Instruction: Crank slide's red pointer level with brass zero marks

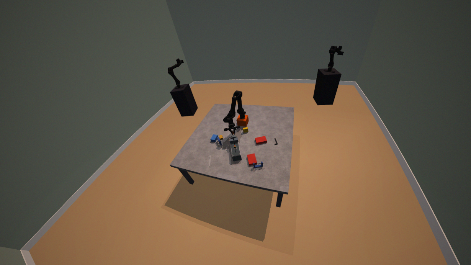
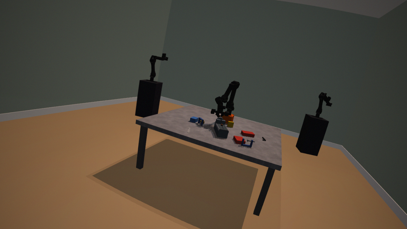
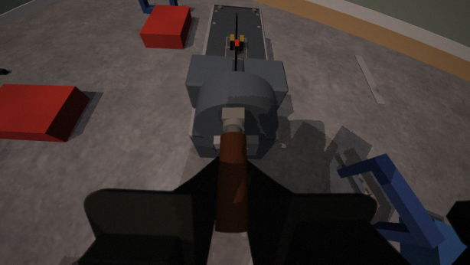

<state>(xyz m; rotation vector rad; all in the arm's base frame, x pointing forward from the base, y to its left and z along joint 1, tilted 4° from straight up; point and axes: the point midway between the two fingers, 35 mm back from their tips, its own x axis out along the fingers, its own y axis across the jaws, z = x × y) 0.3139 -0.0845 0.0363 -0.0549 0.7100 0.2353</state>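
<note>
Now: the brown crank handle 2 cm behind my gripper tip and 3 cm above it. The rest, counted from my gripper tip: yellow cube (16 cm behind, 12 cm to the left, 6 cm below); red pointer (15 cm ahead, 3 cm to the left, 1 cm below); blue block (4 cm behind, 26 cm to the right, 7 cm below).
</note>
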